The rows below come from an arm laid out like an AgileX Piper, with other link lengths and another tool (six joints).
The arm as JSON. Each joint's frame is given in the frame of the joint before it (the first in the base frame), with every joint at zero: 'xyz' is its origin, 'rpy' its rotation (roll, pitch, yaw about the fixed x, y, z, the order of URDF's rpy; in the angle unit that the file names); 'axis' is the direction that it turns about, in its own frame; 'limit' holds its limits. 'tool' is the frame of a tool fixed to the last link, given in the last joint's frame.
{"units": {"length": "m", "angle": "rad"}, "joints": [
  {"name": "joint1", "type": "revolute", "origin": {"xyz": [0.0, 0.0, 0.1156], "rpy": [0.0, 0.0, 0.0]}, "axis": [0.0, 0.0, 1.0], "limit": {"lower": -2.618, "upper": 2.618}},
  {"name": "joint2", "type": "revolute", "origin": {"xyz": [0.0, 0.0, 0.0], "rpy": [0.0, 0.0, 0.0]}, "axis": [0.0, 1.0, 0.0], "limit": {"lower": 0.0, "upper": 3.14}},
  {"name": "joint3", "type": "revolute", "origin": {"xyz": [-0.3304, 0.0, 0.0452], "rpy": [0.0, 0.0, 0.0]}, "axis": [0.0, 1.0, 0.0], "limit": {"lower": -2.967, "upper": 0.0}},
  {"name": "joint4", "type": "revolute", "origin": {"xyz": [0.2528, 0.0, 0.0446], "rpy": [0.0, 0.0, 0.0]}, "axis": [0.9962, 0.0, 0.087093], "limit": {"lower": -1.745, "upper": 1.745}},
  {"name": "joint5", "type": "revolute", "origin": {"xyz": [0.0, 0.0, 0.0], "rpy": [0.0, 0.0, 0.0]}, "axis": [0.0, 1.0, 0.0], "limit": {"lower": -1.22, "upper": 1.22}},
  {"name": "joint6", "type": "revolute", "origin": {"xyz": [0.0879, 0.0, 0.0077], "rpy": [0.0, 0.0, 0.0]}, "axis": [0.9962, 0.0, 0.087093], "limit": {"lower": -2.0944, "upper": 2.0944}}
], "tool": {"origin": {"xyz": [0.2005, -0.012, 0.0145], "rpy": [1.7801, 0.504, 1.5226]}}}
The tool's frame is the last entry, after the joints.
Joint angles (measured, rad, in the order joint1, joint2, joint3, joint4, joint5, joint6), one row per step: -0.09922 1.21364 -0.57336 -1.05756 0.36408 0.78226; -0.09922 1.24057 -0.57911 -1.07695 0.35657 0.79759; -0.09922 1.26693 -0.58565 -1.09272 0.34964 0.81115; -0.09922 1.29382 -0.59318 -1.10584 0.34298 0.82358; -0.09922 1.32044 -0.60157 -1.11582 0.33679 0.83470; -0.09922 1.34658 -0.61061 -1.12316 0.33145 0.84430; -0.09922 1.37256 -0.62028 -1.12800 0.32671 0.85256; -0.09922 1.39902 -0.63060 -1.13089 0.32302 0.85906; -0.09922 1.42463 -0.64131 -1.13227 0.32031 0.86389; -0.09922 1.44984 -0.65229 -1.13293 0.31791 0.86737; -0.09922 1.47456 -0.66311 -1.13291 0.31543 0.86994; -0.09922 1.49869 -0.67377 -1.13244 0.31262 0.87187; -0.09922 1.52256 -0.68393 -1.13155 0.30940 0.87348; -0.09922 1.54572 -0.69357 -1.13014 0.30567 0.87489; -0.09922 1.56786 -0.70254 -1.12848 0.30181 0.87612
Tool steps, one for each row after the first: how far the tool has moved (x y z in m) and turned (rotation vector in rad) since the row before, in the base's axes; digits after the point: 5 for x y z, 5 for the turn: 0.00461 0.00036 -0.00532 -0.00086 0.01297 0.00605; 0.00447 0.00047 -0.00531 0.00086 0.01241 0.00496; 0.00452 0.00057 -0.00552 0.00235 0.01240 0.00412; 0.00446 0.00063 -0.00552 0.00388 0.01183 0.00288; 0.00430 0.00057 -0.00548 0.00460 0.01154 0.00172; 0.00419 0.00055 -0.00554 0.00542 0.01138 0.00066; 0.00404 0.00039 -0.00579 0.00532 0.01222 -0.00012; 0.00386 0.00023 -0.00559 0.00483 0.01195 -0.00064; 0.00380 0.00019 -0.00552 0.00432 0.01185 -0.00041; 0.00366 0.00025 -0.00558 0.00429 0.01176 -0.00018; 0.00357 0.00036 -0.00556 0.00439 0.01136 0.00017; 0.00337 0.00049 -0.00580 0.00478 0.01148 0.00035; 0.00318 0.00066 -0.00586 0.00532 0.01107 0.00042; 0.00289 0.00073 -0.00581 0.00544 0.01070 0.00041
